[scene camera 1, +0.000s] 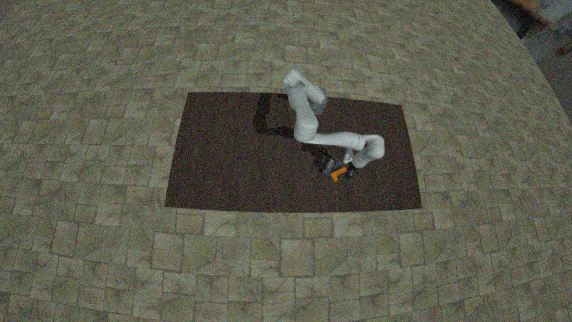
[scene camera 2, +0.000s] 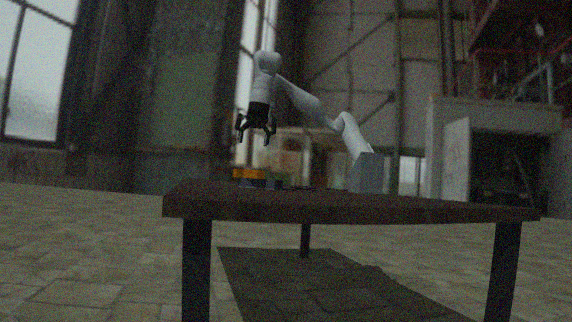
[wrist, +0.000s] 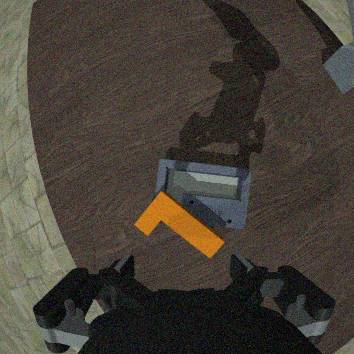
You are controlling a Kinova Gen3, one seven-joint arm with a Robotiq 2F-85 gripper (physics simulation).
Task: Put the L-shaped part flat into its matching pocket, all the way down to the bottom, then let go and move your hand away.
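Places are measured from the arm's base along level axes (x right, y ahead, z up), in metres.
Where they show: gripper, fingertip midpoint: [scene camera 1: 347, 170] [scene camera 2: 252, 144] [wrist: 182, 265]; arm's base at its link origin: [scene camera 1: 318, 98] [scene camera 2: 366, 163].
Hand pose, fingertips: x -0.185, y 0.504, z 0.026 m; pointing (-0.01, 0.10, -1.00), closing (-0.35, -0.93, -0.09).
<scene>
Things, the pixels of their top centre, and the offset from my fingertips. "*": a spot on its surface instead. Level surfaces: height alone.
- orange L-shaped part at its top centre: [wrist: 178, 233] [scene camera 2: 248, 169] [scene camera 1: 340, 174] dx +0.008, dy +0.007, dz -0.089 m
- blue-grey block at its top centre: [wrist: 202, 194] [scene camera 2: 260, 178] [scene camera 1: 333, 167] dx +0.046, dy -0.042, dz -0.118 m
- recessed pocket at a spot on its surface: [wrist: 205, 185] * dx +0.055, dy -0.053, dz -0.150 m
- dark brown table at its surface level: dz -0.156 m
The orange L-shaped part [scene camera 1: 338, 174] [scene camera 2: 249, 173] [wrist: 189, 225] rests out of the pocket, across one edge of the blue-grey block [scene camera 1: 330, 166] [wrist: 236, 211], and overhangs it. It looks roughly level in the scene camera 2 view. It is turned at an angle to the block. The recessed pocket [wrist: 205, 185] shows a grey floor in the wrist view; the part and shadow hide some of its outline. My gripper [scene camera 2: 254, 142] [wrist: 182, 265] is open and empty, well above the part. In the wrist view the part lies ahead of the fingertips. In the scene camera 1 view the arm partly hides the gripper.
The block sits on the dark brown table [scene camera 1: 225, 160] [scene camera 2: 350, 207] [wrist: 100, 125]. The grey robot base [scene camera 2: 369, 172] [wrist: 344, 69] stands on the table, away from the block. The arm's shadow falls on the table beside the block.
</scene>
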